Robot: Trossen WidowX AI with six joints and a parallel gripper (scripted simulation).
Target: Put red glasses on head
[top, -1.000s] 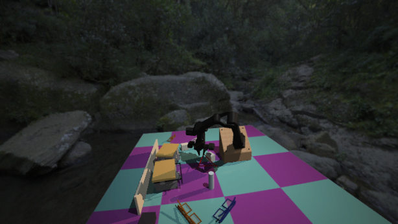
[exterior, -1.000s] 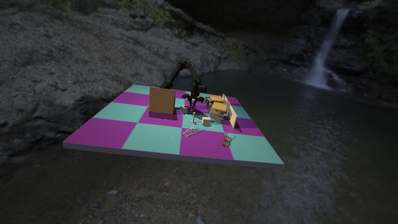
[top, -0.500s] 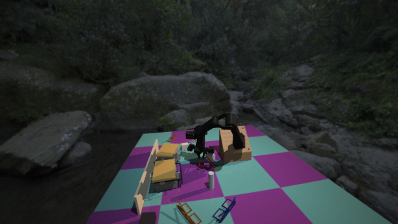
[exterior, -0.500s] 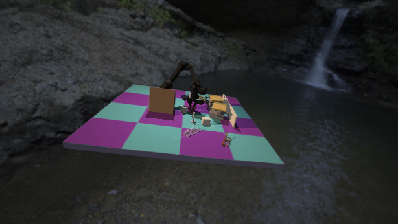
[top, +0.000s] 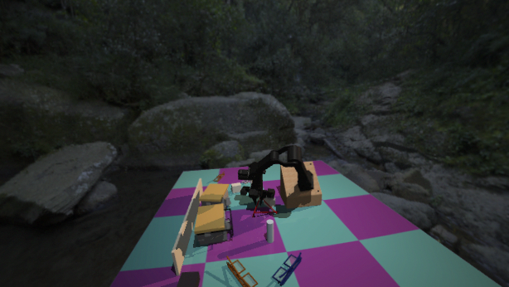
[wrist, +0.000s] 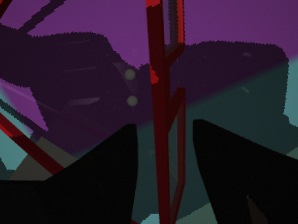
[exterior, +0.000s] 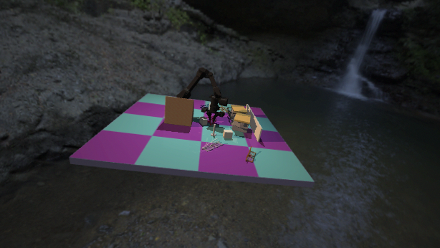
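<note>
The red glasses is 50 mm to the left of my gripper tip and 20 mm behind it. Also, from my gripper tip: tall pale board: 350 mm ahead, 60 mm to the left, 40 mm above.
</note>
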